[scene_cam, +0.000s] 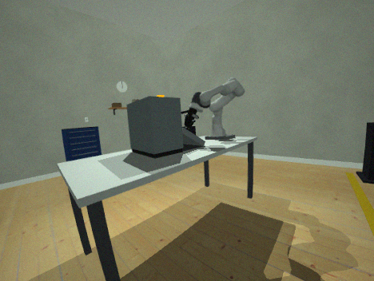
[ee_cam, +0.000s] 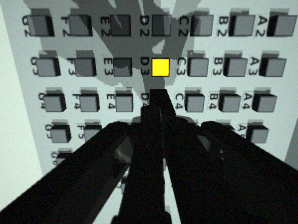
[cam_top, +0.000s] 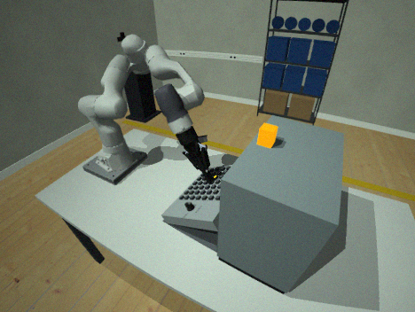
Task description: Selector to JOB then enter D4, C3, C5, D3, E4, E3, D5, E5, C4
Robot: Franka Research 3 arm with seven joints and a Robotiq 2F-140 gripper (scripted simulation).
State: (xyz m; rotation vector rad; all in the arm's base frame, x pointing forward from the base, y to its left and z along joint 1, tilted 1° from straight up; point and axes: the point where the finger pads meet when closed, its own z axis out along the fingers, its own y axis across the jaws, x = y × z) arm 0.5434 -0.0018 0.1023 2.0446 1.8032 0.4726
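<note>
Now: the key 50 mm ahead of my hand, 10 mm to the right of it and 10 mm below it. From my hand the other things lie so: selector knob: 160 mm to the right, 20 mm below.
</note>
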